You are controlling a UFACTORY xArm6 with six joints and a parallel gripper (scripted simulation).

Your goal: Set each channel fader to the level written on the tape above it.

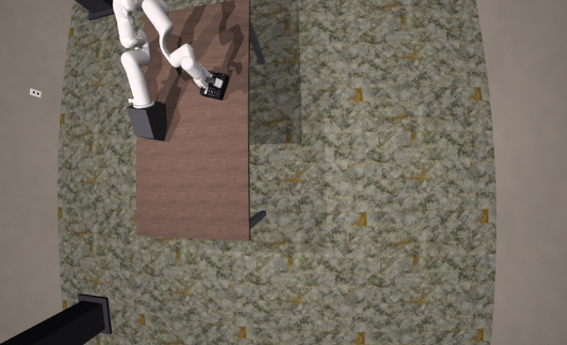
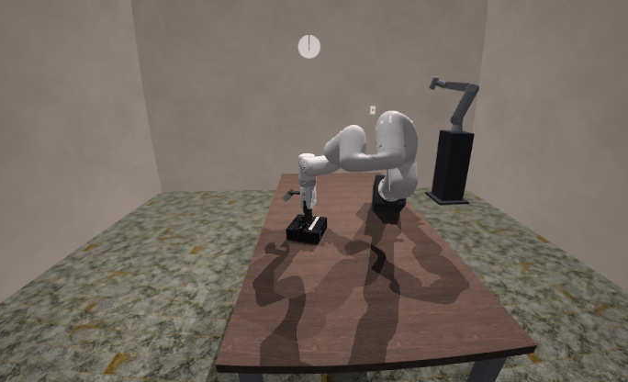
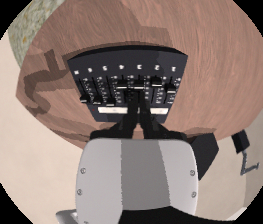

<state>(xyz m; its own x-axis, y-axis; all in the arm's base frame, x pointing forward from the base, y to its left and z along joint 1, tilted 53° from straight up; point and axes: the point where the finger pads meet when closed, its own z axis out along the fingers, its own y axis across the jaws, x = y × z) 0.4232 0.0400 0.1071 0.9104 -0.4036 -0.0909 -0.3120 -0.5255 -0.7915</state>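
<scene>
Now: the fader cap 3 cm ahead of my hand, 1 cm to the right of it and 1 cm below it.
</scene>
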